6 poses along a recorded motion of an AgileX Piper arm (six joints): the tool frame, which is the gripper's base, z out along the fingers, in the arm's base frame.
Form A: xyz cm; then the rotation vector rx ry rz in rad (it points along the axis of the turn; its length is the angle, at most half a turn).
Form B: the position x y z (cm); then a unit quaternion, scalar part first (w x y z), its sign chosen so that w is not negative. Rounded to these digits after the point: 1 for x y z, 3 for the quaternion.
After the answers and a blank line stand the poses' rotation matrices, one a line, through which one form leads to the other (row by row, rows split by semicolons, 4 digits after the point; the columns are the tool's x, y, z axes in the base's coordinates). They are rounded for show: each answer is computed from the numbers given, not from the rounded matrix.
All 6 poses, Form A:
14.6 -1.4 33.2 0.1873 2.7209 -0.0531
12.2 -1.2 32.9 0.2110 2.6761 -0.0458
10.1 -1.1 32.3 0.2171 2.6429 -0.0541
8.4 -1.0 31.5 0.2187 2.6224 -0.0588
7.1 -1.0 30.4 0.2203 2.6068 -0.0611
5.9 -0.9 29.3 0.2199 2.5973 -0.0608
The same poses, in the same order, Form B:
14.6 -1.4 33.2 0.205 0.067 0.976 -0.019
12.2 -1.2 32.9 0.226 0.077 0.971 -0.017
10.1 -1.1 32.3 0.242 0.079 0.967 -0.020
8.4 -1.0 31.5 0.252 0.080 0.964 -0.022
7.1 -1.0 30.4 0.259 0.081 0.962 -0.023
5.9 -0.9 29.3 0.264 0.081 0.961 -0.022

-0.9066 0.1390 0.3984; 0.1234 0.9902 -0.0648; -0.4036 -0.0096 -0.9149
-0.8858 0.1562 0.4371; 0.1411 0.9877 -0.0669; -0.4422 0.0024 -0.8969
-0.8701 0.1631 0.4651; 0.1440 0.9866 -0.0767; -0.4714 0.0002 -0.8819
-0.8601 0.1659 0.4824; 0.1442 0.9861 -0.0822; -0.4893 -0.0012 -0.8721
-0.8522 0.1681 0.4954; 0.1447 0.9858 -0.0856; -0.5028 -0.0012 -0.8644
-0.8474 0.1682 0.5036; 0.1444 0.9858 -0.0862; -0.5109 -0.0003 -0.8596

